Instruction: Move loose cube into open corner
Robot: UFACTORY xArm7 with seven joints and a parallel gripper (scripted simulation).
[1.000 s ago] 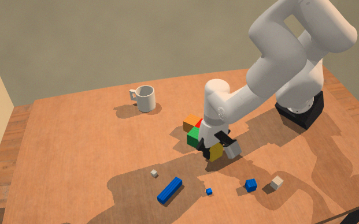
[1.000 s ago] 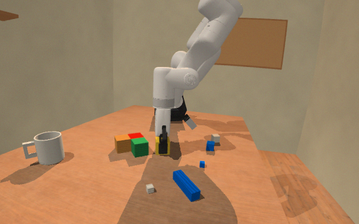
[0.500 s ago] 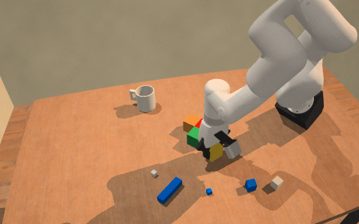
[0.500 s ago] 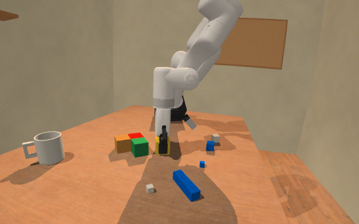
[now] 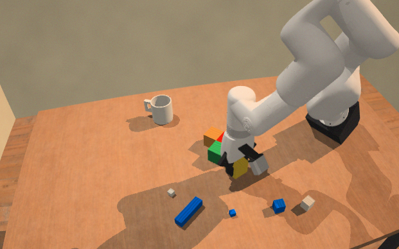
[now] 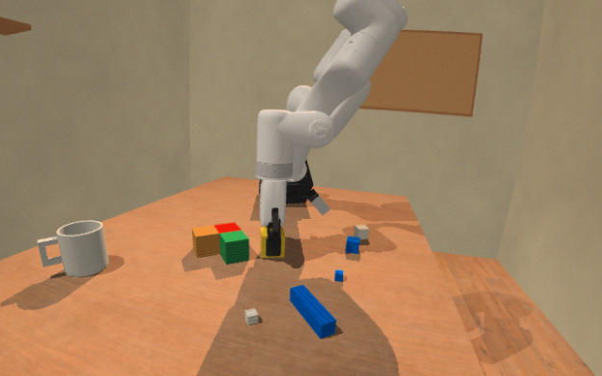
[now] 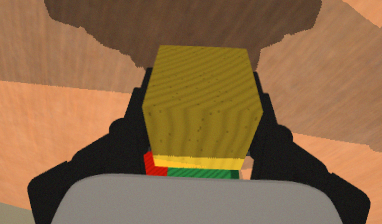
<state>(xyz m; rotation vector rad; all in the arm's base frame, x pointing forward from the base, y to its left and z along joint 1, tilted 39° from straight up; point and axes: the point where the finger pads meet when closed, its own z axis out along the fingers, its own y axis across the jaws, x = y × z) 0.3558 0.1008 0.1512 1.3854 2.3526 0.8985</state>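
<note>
My hand is 6 cm to the left of the green cube, 6 cm short of it and 1 cm above it. Round my hand: yellow cube (right at my hand); then red cube (10 cm to the right, 3 cm ahead, 1 cm below); then orange cube (13 cm to the right, 7 cm ahead, 1 cm below).
</note>
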